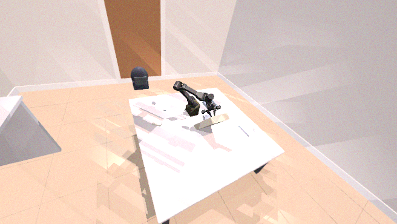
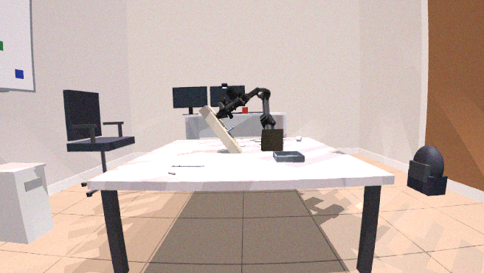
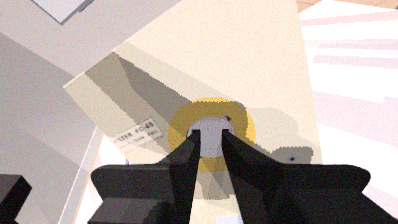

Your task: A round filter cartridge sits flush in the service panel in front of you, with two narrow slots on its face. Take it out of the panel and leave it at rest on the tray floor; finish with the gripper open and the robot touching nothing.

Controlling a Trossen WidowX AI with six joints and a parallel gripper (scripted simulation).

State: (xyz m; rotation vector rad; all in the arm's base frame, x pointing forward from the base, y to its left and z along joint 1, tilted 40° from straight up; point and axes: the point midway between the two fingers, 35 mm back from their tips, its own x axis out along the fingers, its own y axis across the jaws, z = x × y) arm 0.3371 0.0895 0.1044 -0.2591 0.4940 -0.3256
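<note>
Right now the round filter cartridge is 10 mm below my gripper tip and 10 mm ahead of it. Round my gripper tip: grey tray: 440 mm behind, 280 mm to the left, 220 mm below; then beige service panel: 80 mm below, 40 mm behind.
</note>
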